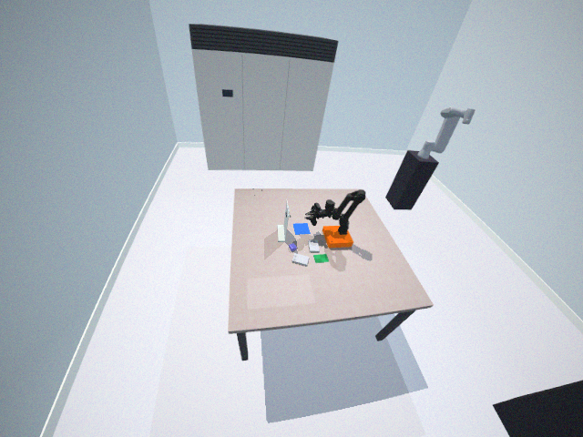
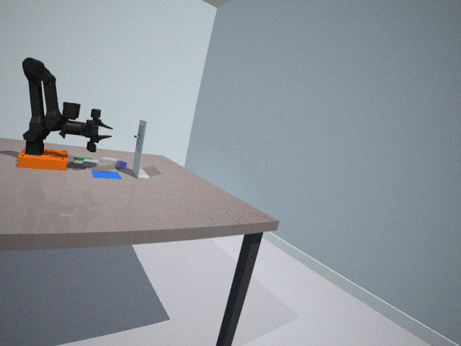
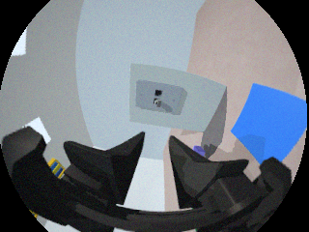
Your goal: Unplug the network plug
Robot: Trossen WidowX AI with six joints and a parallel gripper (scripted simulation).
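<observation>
Right now the white network plug is 120 mm ahead of my gripper tip. Round my gripper tip: grey panel (140 mm ahead, 70 mm below, 10 mm to the right); blue marked square (180 mm below, 60 mm to the right, 10 mm behind).
</observation>
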